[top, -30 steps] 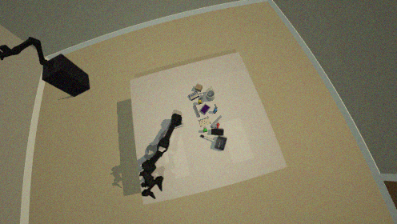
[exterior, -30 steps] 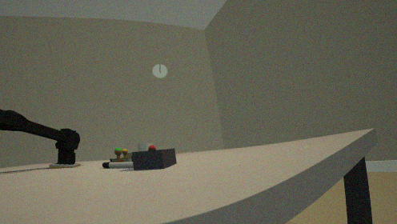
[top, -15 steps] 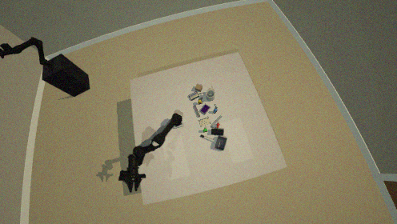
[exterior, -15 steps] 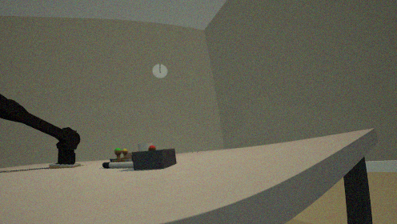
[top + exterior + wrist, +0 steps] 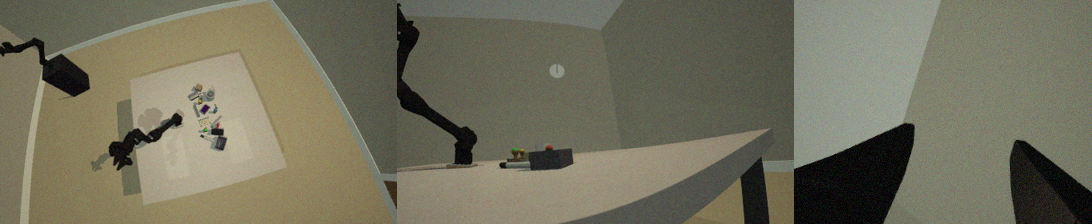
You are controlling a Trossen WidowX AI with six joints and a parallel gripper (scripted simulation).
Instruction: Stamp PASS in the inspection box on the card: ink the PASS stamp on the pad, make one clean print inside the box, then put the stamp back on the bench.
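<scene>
My gripper tip is 610 mm above the green-topped stamp, 530 mm short of it and 120 mm to the right of it. From my gripper tip the other things lie so: cream card 630 mm below, 560 mm ahead, 200 mm to the left; grey block 630 mm below, 540 mm ahead, 330 mm to the left; pen-like tool 620 mm below, 510 mm ahead, 60 mm to the left.
</scene>
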